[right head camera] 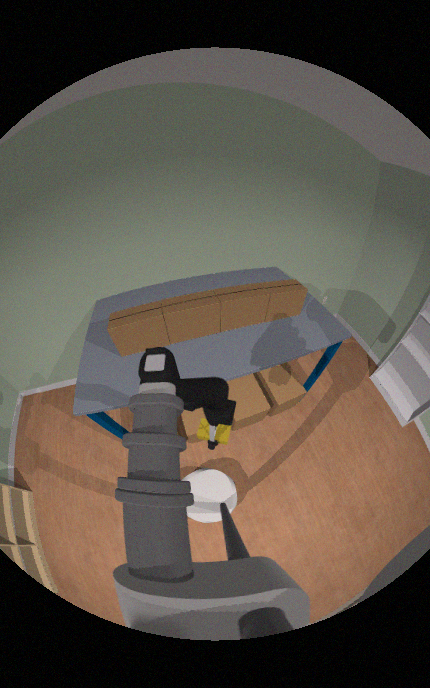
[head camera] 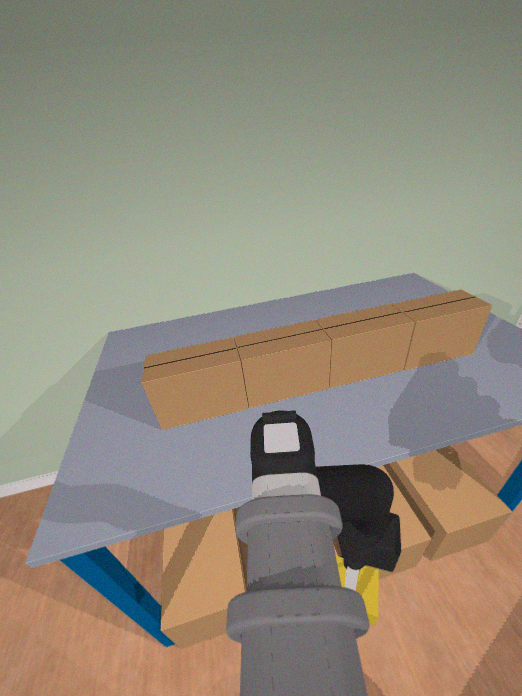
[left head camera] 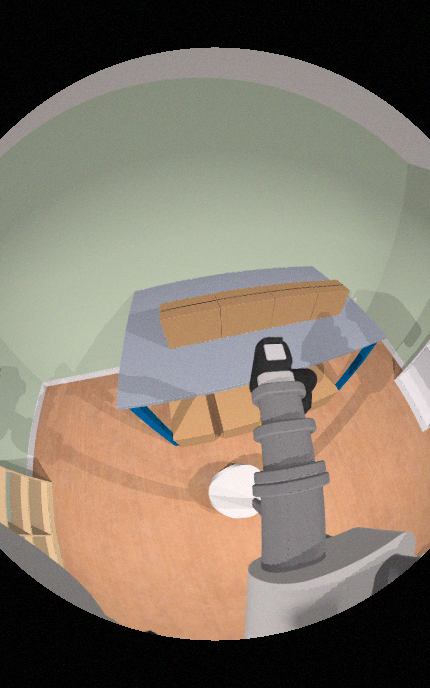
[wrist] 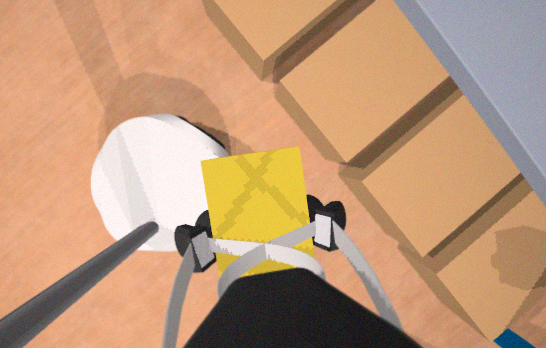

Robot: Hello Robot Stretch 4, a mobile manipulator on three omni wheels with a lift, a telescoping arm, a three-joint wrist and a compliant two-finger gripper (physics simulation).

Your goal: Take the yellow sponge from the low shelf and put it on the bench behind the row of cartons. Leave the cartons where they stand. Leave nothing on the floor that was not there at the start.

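Frame: origin at the robot's base, x right, y ahead, z up, level; centimetres.
Seen in the pictures: gripper, between the fingertips: [right head camera: 215, 433] [wrist: 260, 221]; robot's base, origin of its link: [right head camera: 207, 494] [left head camera: 237, 489] [wrist: 174, 179].
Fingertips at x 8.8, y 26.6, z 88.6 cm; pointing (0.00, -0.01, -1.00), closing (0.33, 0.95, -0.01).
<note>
Offsets run from my fingertips to a thing's top centre. "spot": to the spot under its first point. Level surfaces: height alone.
The yellow sponge @[dx -0.3, dy +0.1, dz +4.7 cm] [wrist: 257, 195] [right head camera: 222, 434] [head camera: 369, 595] is held between the two fingertips of my gripper [wrist: 260, 221] [right head camera: 212, 432], which is shut on it. In the wrist view both pads press its sides, and it hangs in front of the bench's near edge, above the floor. The grey-blue bench top @[dz +0.0 cm] [head camera: 185, 466] [left head camera: 152, 365] [right head camera: 101, 385] [wrist: 500, 65] lies beyond the gripper. The row of cartons @[dx -6.4, dy +52.1, dz +18.0 cm] [head camera: 286, 376] [left head camera: 248, 318] [right head camera: 195, 323] stands side by side along it, with a strip of bench top behind the row. In the head view the arm hides part of the sponge.
Several large boxes [head camera: 196, 579] [wrist: 365, 75] lie under the bench between its blue legs @[spot: dx -56.2, dy +10.6, dz -34.3 cm] [head camera: 120, 595] [left head camera: 357, 366]. My white round base [wrist: 145, 185] [left head camera: 235, 491] is on the floor. A wooden shelf unit [left head camera: 46, 507] stands at the left and a white shelf unit [right head camera: 387, 388] at the right. A green wall rises behind the bench.
</note>
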